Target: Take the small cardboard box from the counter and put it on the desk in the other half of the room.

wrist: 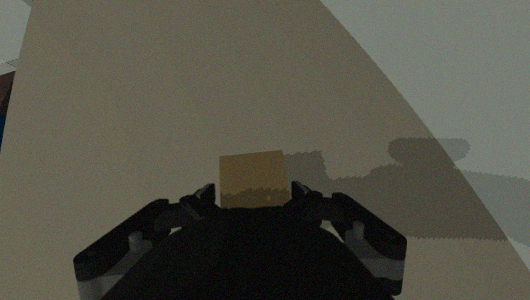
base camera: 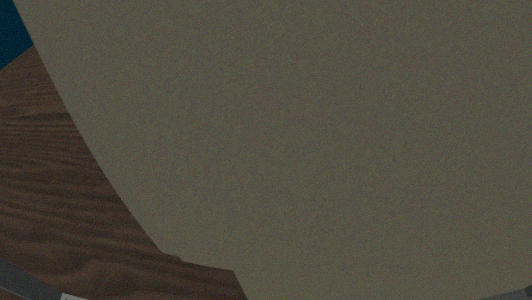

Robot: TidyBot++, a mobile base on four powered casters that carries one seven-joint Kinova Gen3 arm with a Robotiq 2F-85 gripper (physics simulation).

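Places are measured from the arm's base along level axes (x ahead, y left, z up), in millimetres.
Where they show: gripper, fingertip midpoint: [wrist: 253,190].
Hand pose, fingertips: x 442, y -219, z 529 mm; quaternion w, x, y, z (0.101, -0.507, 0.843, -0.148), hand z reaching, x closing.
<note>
Each offset is from my fingertips to the top centre of the thing. "spot": to the spot under its first point. Level surfaces: height alone.
The small cardboard box @[dx -11, dy +3, dz +35 mm] [wrist: 254,175], tan-yellow, stands on the beige counter @[dz -15 mm] [wrist: 175,90] in the wrist view. My gripper [wrist: 253,190] is open, with one fingertip to the left of the box and one to the right in that view. A narrow gap shows between the left fingertip and the box; the right fingertip is close to its side. The lower part of the box is hidden behind the black gripper body, so its height relative to the fingertips is hard to tell. The desk cannot be made out in these views.
A large beige surface [base camera: 310,140] fills most of the base camera view, close in front. Dark wood floor @[dz -925 mm] [base camera: 45,165] shows at its left, with a blue patch @[spot: dx +774, dy +1595, dz -790 mm] [base camera: 11,30] at the top left. A pale wall [wrist: 460,65] borders the counter's right side in the wrist view.
</note>
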